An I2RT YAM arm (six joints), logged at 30 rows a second.
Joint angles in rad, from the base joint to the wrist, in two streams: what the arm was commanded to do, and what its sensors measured. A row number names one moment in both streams.
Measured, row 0: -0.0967, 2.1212, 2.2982, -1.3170, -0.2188, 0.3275
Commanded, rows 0 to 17: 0.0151, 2.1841, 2.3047, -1.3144, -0.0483, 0.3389; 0.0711, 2.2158, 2.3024, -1.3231, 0.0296, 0.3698; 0.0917, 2.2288, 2.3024, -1.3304, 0.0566, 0.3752; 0.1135, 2.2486, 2.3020, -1.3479, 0.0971, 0.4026; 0.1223, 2.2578, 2.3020, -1.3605, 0.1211, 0.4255; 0.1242, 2.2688, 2.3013, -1.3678, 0.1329, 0.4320; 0.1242, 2.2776, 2.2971, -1.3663, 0.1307, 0.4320; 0.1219, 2.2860, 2.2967, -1.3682, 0.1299, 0.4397; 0.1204, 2.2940, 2.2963, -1.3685, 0.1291, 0.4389; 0.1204, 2.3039, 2.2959, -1.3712, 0.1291, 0.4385; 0.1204, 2.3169, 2.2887, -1.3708, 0.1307, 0.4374; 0.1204, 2.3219, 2.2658, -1.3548, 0.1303, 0.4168; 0.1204, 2.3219, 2.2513, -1.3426, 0.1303, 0.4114; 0.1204, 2.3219, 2.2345, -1.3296, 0.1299, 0.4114; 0.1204, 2.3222, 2.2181, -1.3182, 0.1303, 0.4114; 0.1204, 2.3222, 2.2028, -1.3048, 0.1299, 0.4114; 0.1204, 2.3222, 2.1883, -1.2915, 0.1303, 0.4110; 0.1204, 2.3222, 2.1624, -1.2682, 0.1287, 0.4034
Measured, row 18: 0.1211, 2.3131, 2.2036, -1.2991, 0.1131, 0.4156
